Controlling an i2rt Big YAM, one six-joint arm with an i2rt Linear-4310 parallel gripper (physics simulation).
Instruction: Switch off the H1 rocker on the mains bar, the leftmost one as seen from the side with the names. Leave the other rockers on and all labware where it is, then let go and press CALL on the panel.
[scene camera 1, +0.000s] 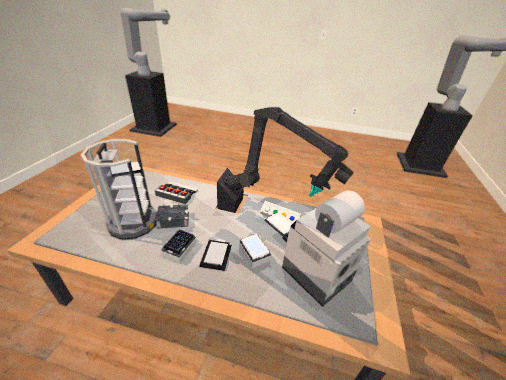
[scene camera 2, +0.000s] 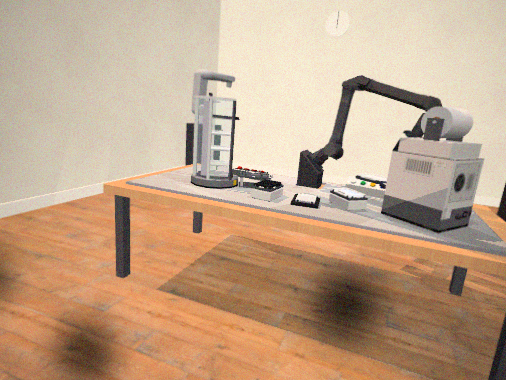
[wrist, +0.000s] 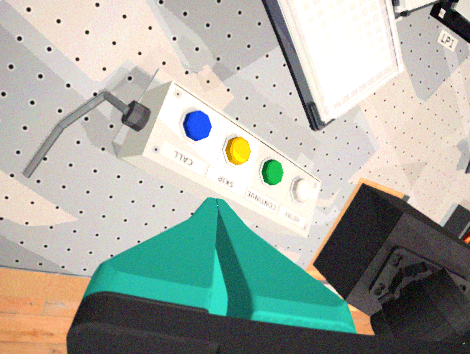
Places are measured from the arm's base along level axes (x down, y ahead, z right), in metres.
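Pixels of known places: gripper, between the fingertips: (scene camera 1: 309, 196) (wrist: 212, 212); arm's base, origin of its link: (scene camera 1: 232, 184) (scene camera 2: 313, 161) (wrist: 417, 285).
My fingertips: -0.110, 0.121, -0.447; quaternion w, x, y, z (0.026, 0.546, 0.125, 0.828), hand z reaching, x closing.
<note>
Ahead of a thing's pixels: the offset from my fingertips to its top centre, as dx, dy, dz. "pt": to the spot under its first point.
My gripper (scene camera 1: 314, 192) (wrist: 212, 212) is shut and empty, with its teal fingertips together, held above and on the label side of the panel. The panel {+0.158, -0.051, +0.133} (scene camera 1: 271, 206) (wrist: 150, 129) is a white box with a row of buttons. Its blue CALL button {+0.167, -0.012, +0.065} (scene camera 1: 292, 218) (wrist: 197, 125) is at one end, beside the yellow SKIP button {+0.167, -0.024, +0.114} (wrist: 238, 150), the green CONTINUE button {+0.167, -0.035, +0.162} (wrist: 272, 172) and a white button {+0.167, -0.047, +0.211} (wrist: 302, 190). The mains bar (scene camera 1: 173, 192) (scene camera 2: 251, 173) with red rockers lies at the table's back left; its rocker positions are too small to tell.
A white machine {-0.214, +0.270, -0.093} (scene camera 1: 320, 250) (scene camera 2: 425, 182) with a roll stands at the right. A white plate {+0.109, +0.109, +0.115} (scene camera 1: 281, 223) (wrist: 345, 50) lies beside the panel. A round shelf tower {pt +0.195, +0.313, +0.838} (scene camera 1: 131, 231) (scene camera 2: 214, 182) stands at the left. Several small trays and plates lie between. A grey cable {pt +0.236, -0.060, -0.035} (wrist: 61, 123) leaves the panel's end.
</note>
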